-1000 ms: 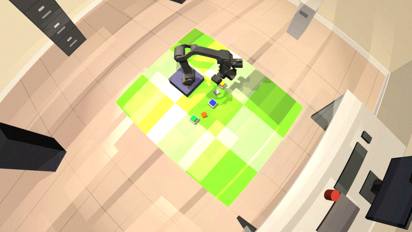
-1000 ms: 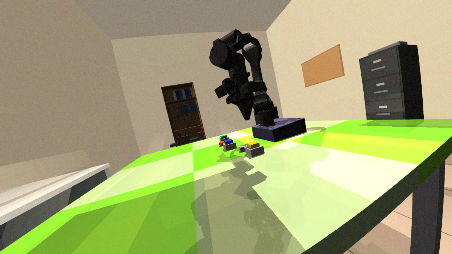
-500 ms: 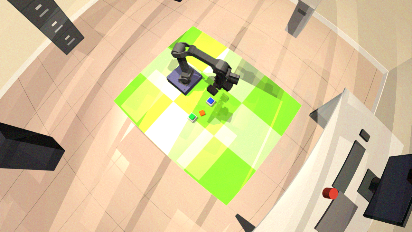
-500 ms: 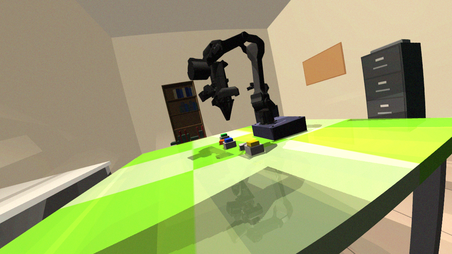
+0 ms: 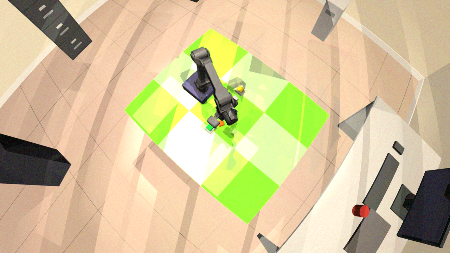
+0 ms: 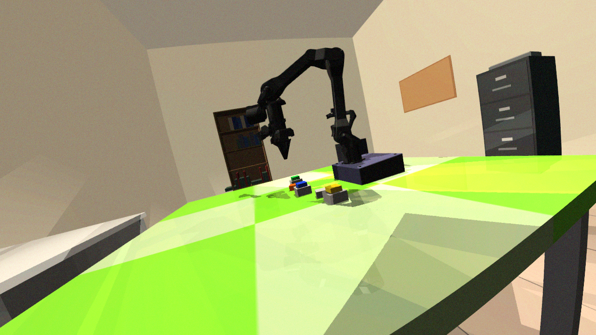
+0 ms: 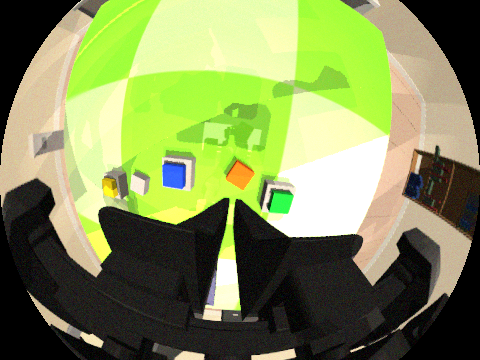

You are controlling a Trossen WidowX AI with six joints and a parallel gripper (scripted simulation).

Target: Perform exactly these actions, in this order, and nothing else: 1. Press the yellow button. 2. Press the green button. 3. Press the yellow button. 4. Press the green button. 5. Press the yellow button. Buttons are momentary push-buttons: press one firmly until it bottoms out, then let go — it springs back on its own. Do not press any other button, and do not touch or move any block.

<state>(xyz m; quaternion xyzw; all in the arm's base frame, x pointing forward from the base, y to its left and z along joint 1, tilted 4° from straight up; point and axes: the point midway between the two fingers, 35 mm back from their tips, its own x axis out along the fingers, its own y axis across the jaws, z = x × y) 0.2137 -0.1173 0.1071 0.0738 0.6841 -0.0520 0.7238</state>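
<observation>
Now: the green button 5 cm behind my gripper tip, 7 cm to the right of it and 9 cm below it. Round my gripper tip: blue button: 9 cm to the left, 9 cm below; orange block: 1 cm behind, 1 cm to the right, 11 cm below; grey block: 2 cm behind, 17 cm to the left, 11 cm below.
</observation>
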